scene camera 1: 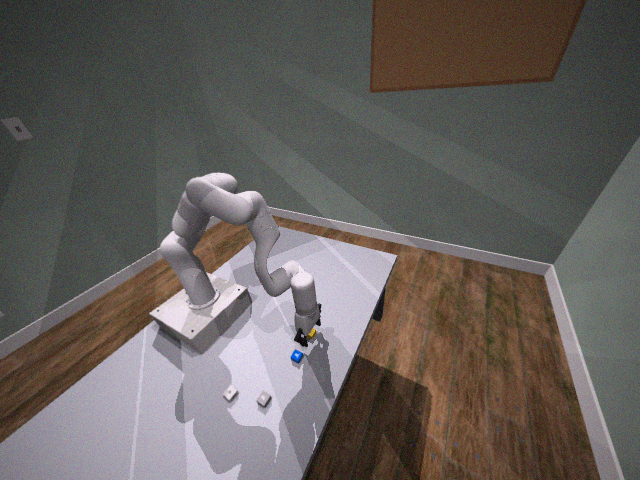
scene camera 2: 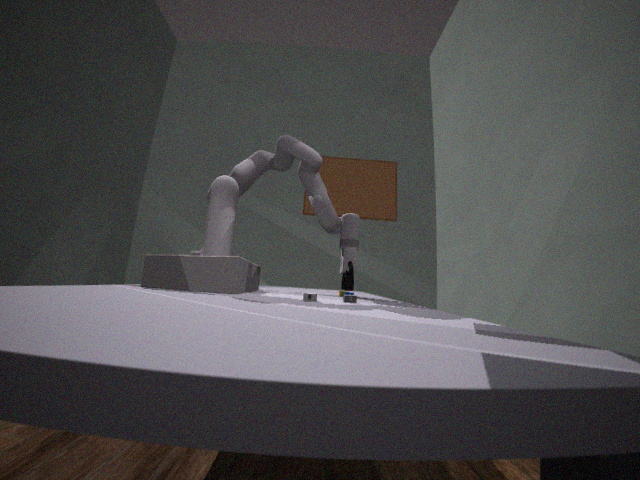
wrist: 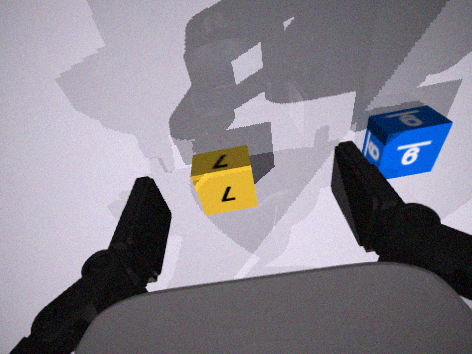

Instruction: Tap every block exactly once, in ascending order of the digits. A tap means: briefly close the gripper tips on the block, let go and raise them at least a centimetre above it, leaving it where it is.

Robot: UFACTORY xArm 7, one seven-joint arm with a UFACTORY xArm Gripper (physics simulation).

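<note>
A yellow block marked 7 stands on the table. My gripper is open, low over it, with one finger on either side; in the wrist view the block lies nearer the left finger. A blue block marked with an underlined 6 sits just outside the right finger. Two pale blocks, one nearer the base side and one nearer the table edge, stand farther off; their digits are too small to read.
The arm's base box stands on the white table. The table's long edge runs beyond the yellow and blue blocks, with wooden floor past it. Dark arm shadows fall across the table around the blocks.
</note>
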